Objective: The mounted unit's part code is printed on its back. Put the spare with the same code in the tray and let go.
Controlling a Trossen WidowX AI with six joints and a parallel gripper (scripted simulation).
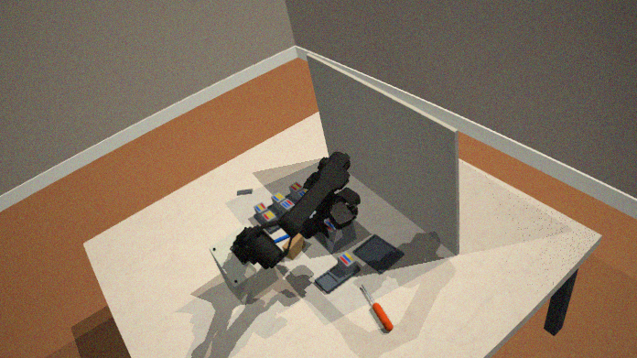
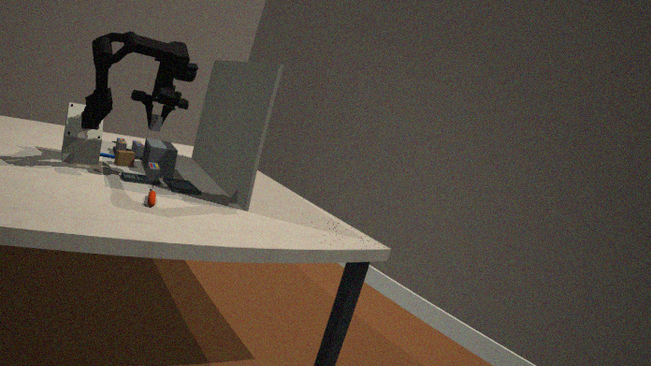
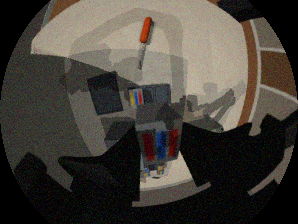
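My gripper tip is now 18 cm above the dark tray, 13 cm short of it and 3 cm to the left of it. The rest, counted from my gripper tip: grey mounted unit 17 cm to the left, 13 cm below, 10 cm ahead; rack 17 cm below, 1 cm to the left, 1 cm behind; spare 2 cm above.
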